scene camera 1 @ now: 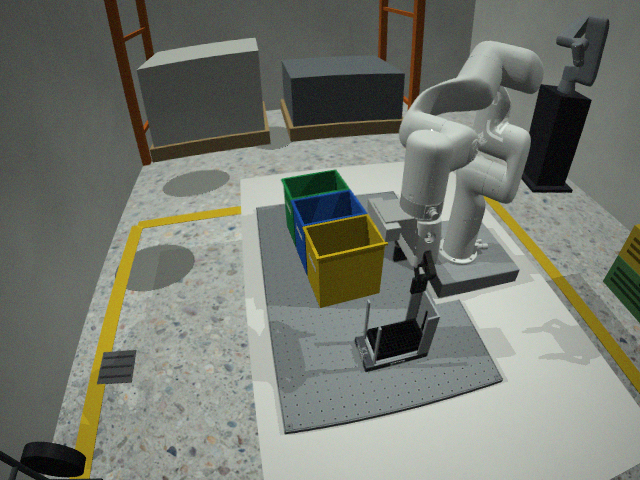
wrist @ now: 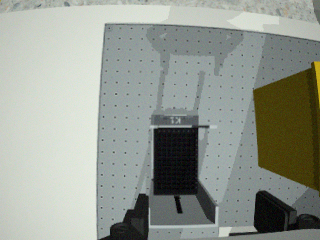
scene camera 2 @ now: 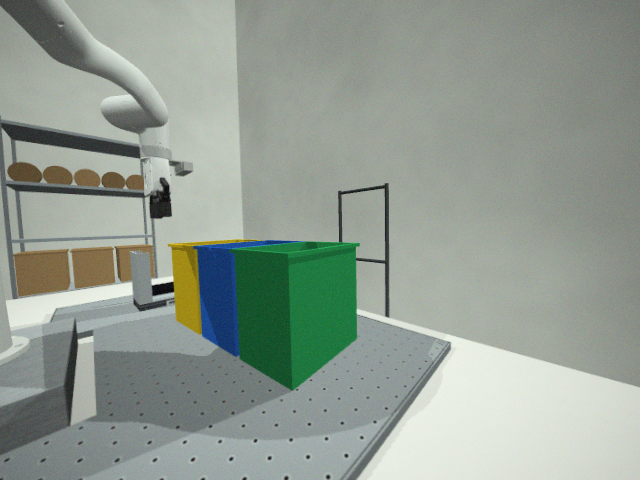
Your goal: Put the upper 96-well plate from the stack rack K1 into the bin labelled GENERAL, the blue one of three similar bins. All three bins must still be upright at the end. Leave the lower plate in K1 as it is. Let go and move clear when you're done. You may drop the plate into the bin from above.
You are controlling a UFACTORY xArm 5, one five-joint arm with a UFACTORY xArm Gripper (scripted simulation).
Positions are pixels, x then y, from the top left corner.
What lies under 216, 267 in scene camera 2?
A blue bin.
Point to a yellow bin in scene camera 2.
At 185, 262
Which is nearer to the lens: the black 96-well plate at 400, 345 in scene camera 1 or the green bin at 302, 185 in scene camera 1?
The black 96-well plate.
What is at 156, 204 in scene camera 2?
My gripper.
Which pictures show my gripper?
Scene camera 1, the wrist view and scene camera 2: all of them.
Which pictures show the green bin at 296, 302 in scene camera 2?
Scene camera 1 and scene camera 2 only.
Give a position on a yellow bin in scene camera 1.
349, 252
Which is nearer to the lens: the black 96-well plate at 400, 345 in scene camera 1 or the blue bin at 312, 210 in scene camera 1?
The black 96-well plate.
